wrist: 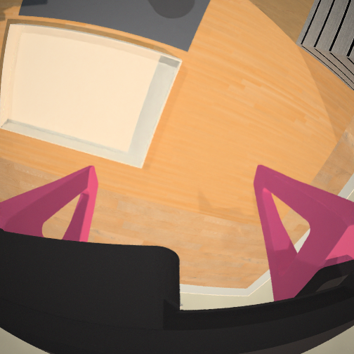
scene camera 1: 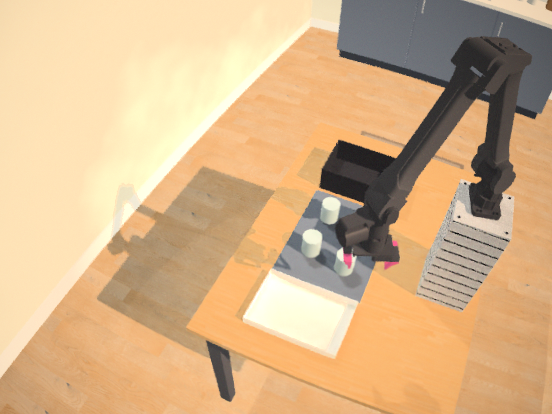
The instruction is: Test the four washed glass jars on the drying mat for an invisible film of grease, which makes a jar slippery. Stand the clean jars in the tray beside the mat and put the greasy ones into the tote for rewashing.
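Pixels of known places: gripper, fingertip midpoint: (scene camera 1: 367,267); arm's base at its link origin: (scene camera 1: 483,202).
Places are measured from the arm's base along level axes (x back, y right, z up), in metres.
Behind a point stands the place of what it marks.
Note:
Three pale green-white jars stand upright on the dark grey mat (scene camera 1: 320,278) @[y -0.087, x -0.421, z -0.385 m] (wrist: 115,12) in the scene view: one jar (scene camera 1: 330,210) @[y 0.151, x -0.434, z -0.314 m] near the tote, one jar (scene camera 1: 311,243) @[y -0.010, x -0.472, z -0.311 m] at the left and one jar (scene camera 1: 343,268) @[y -0.061, x -0.355, z -0.343 m] nearest the tray, partly covered by a pink finger. A fourth jar does not show; the arm hides part of the mat. The cream tray (scene camera 1: 300,315) @[y -0.237, x -0.457, z -0.386 m] (wrist: 75,90) adjoins the mat and is empty. The black tote (scene camera 1: 350,170) @[y 0.455, x -0.387, z -0.385 m] stands at the mat's far end, partly hidden by the arm. My gripper (scene camera 1: 370,263) @[y -0.203, x -0.304, z -0.121 m] (wrist: 175,173) is open and empty, high above the table.
The arm's slatted grey pedestal (scene camera 1: 465,250) @[y -0.100, x -0.028, z -0.100 m] (wrist: 332,30) stands right of the mat. The wooden table (scene camera 1: 400,345) @[y -0.277, x -0.134, z -0.388 m] (wrist: 235,125) bears the mat, tray and tote. A round dark patch shows on the mat at the wrist view's top edge. Blue-grey cabinets (scene camera 1: 425,40) stand beyond the table.

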